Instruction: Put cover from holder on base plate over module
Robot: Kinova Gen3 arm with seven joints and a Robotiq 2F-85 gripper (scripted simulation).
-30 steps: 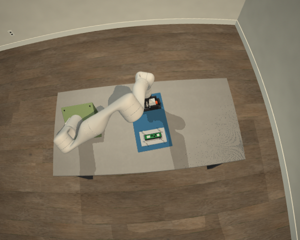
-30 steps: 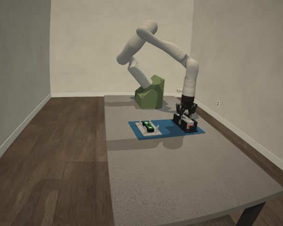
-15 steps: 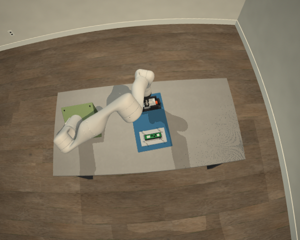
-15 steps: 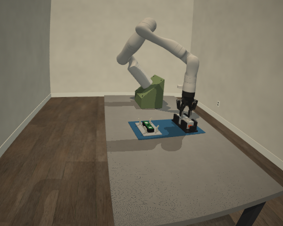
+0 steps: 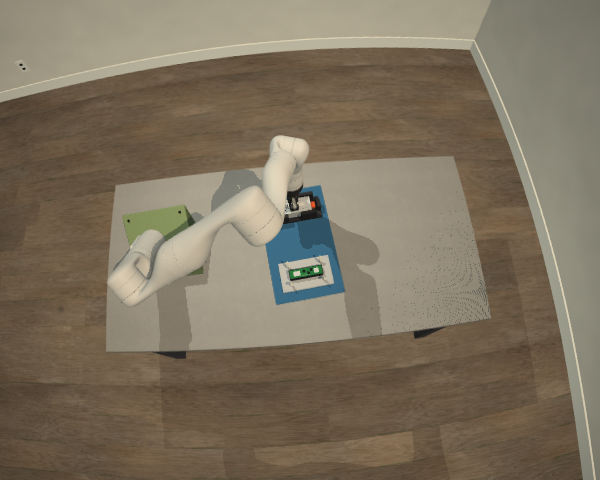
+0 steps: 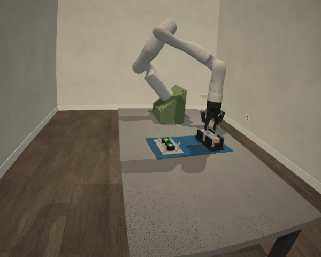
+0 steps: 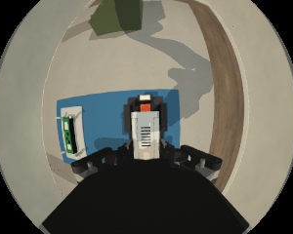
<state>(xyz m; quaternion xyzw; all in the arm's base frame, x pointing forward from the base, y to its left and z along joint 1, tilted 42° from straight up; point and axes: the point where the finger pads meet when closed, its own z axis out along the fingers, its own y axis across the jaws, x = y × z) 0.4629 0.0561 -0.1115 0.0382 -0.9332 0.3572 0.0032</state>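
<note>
Now: hand 60 mm above the white cover.
</note>
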